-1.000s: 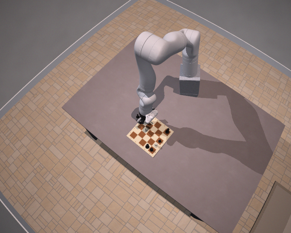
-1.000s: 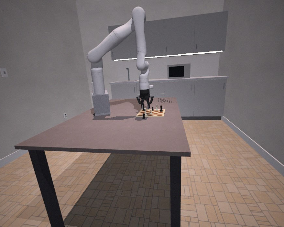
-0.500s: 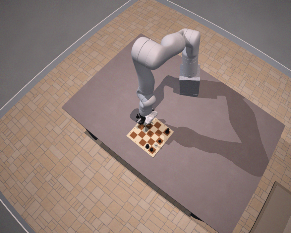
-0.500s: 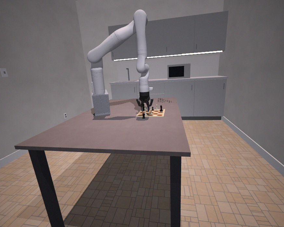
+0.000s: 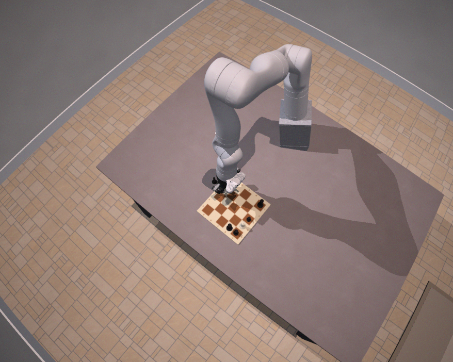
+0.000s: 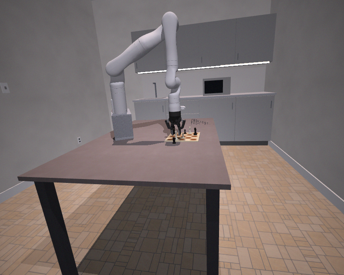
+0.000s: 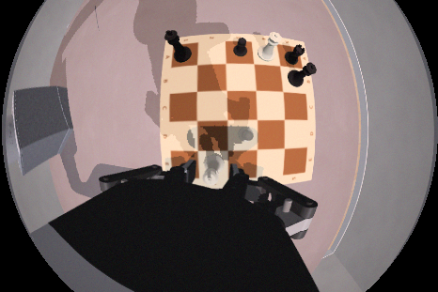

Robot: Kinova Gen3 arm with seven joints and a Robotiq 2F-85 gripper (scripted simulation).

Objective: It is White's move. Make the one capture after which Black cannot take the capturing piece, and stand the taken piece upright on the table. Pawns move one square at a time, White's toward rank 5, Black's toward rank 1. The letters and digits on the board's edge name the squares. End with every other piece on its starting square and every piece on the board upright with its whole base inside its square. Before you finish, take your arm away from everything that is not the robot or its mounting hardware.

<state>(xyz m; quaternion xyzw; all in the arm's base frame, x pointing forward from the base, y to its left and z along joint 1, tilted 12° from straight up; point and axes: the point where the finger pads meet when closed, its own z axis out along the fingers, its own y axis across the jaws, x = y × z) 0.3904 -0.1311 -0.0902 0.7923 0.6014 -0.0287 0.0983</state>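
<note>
Right now my hand is 50 mm short of the chessboard, 70 mm to the right of it and 50 mm above it. The rest, counted from my hand: black pawn 60 mm ahead, 140 mm to the left, 30 mm below.
</note>
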